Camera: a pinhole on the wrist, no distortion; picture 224 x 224 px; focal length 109.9 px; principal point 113.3 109.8 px. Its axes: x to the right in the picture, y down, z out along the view. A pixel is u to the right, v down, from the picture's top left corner.
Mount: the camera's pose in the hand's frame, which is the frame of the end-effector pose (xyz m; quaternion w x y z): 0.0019 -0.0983 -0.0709 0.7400 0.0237 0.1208 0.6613
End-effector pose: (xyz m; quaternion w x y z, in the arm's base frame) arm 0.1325 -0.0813 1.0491 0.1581 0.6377 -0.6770 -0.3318
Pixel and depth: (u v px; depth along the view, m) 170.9 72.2 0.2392
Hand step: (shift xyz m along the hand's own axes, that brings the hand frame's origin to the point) 0.1438 0.0448 0.1266
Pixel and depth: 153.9 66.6 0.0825
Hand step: 0.0537 -0.0620 -0.0017
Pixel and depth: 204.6 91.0 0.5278
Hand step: 0.2428 0.3879 0.3587
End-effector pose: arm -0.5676 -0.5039 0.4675 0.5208 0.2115 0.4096 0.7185
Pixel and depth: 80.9 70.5 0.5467
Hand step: 0.2915 -0.2131 0.4449
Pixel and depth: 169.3 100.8 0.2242
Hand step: 0.0779 0.0398 0.1261
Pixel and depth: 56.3 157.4 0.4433
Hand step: -0.1139 -0.2455 0.4303
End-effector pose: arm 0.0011 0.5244 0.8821 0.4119 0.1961 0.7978 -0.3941
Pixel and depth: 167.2 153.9 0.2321
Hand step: -0.0290 0.0543 0.1555
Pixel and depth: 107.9 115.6 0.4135
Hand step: 0.0656 -0.0640 0.3373
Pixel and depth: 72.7 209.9 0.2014
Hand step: -0.1414 -0.1236 0.1711
